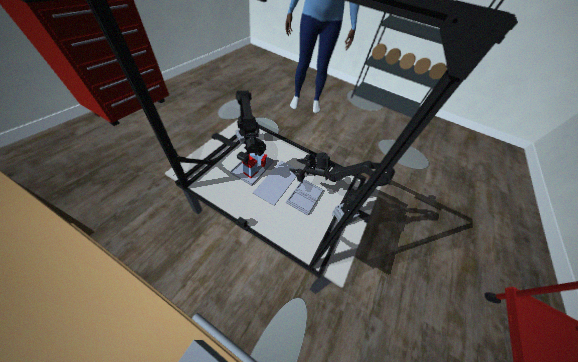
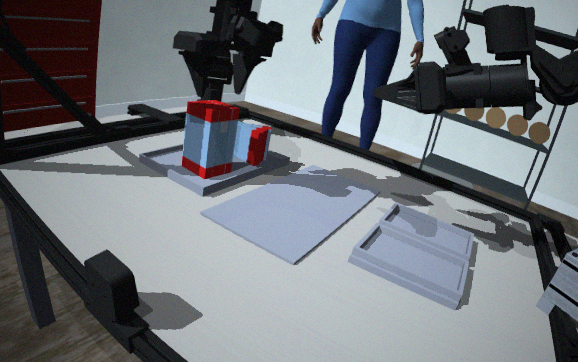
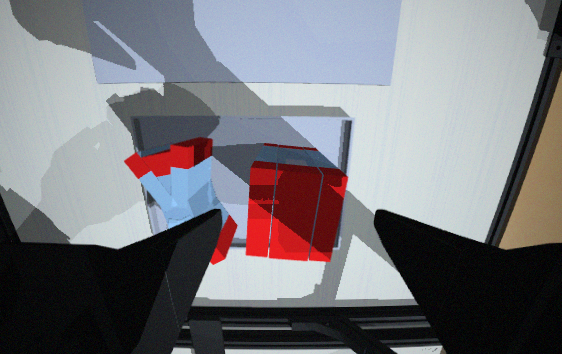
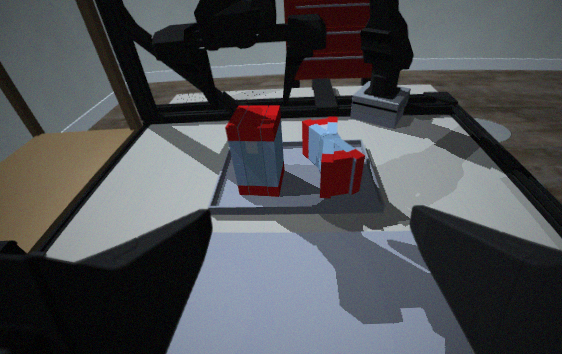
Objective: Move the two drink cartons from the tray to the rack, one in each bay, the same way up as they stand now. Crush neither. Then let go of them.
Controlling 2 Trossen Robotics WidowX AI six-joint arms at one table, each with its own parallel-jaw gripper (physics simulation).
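Pixels of known places: left gripper, fingertip midpoint: [image 1: 251, 159] [image 2: 219, 95] [image 3: 298, 216] [image 4: 250, 106]; right gripper, fingertip midpoint: [image 1: 293, 164] [image 2: 382, 93] [image 4: 310, 218]; left arm's base, origin of the base link: [image 4: 382, 91].
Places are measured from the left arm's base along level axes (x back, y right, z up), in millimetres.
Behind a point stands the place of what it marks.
One red-and-blue carton [image 1: 248, 168] @[x -366, y 101, z 37 mm] [image 2: 210, 142] @[x -379, y 89, z 16 mm] [image 3: 295, 210] @[x -343, y 78, z 70 mm] [image 4: 257, 162] @[x -364, y 61, z 15 mm] stands upright in the tray [image 2: 186, 185] @[x -402, y 128, z -51 mm] [image 4: 300, 210] @[x -362, y -8, z -48 mm]. The other carton [image 2: 256, 145] @[x -322, y -18, z -7 mm] [image 3: 187, 185] @[x -290, y -4, z 18 mm] [image 4: 341, 172] @[x -302, y -40, z -6 mm] lies on its side in the tray, with its middle looking pinched in. My left gripper [image 2: 219, 94] @[x -348, y 75, z 90 mm] [image 3: 298, 216] @[x -348, y 75, z 90 mm] [image 4: 250, 106] @[x -348, y 75, z 90 mm] is open and empty, pointing down, its tips near the level of the upright carton's top. The two-bay rack [image 1: 298, 208] @[x -703, y -88, z -46 mm] [image 2: 400, 280] @[x -695, y -78, z -48 mm] holds no carton. My right gripper [image 1: 294, 170] @[x -523, y -115, z 152 mm] [image 2: 377, 91] @[x -523, y -115, z 152 mm] [image 4: 310, 218] @[x -523, y -115, z 152 mm] is open and empty, held level above the table and facing the tray.
A flat grey-blue plate [image 1: 274, 190] [image 2: 290, 215] [image 3: 300, 40] [image 4: 260, 280] lies between tray and rack. A black frame surrounds the table. A small black block [image 2: 112, 285] @[x -687, y 247, z -5 mm] sits on its front rail. A person [image 1: 320, 45] [image 2: 362, 70] stands behind the table.
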